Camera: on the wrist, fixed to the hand. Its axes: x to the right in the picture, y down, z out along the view.
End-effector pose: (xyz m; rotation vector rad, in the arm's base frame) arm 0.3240 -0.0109 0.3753 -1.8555 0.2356 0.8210
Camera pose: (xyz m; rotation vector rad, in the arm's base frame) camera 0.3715 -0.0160 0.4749 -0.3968 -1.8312 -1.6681
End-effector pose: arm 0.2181 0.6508 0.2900 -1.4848 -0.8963 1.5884
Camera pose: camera 0.2721 0.6685 0.3848 0.5748 -1.1893 -1.0753
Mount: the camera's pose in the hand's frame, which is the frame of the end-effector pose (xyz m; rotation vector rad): -0.0288 -0.0959 -0.0467 0.0408 -0.4637 3.0951
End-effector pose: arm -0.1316 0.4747 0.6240 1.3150 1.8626 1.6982
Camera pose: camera -0.1903 0.4343 0.5396 -1.7774 1.1227 -0.1803
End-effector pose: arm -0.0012 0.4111 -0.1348 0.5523 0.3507 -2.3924
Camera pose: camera -0.0294 0.5166 -0.1518 0.0052 -0.5495 0.5809
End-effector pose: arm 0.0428 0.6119 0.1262 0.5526 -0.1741 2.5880
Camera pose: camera 0.0959 0.6935 0.0740 -0.1662 0.4558 -0.4399
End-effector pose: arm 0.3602 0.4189 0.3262 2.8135 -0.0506 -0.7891
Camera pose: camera 0.3573 0.5244 0.3588 -0.1354 -2.6289 -0.0953
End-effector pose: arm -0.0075 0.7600 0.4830 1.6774 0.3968 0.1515
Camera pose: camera -0.0659 0.8031 0.3997 -0.5961 2.5153 -1.6183
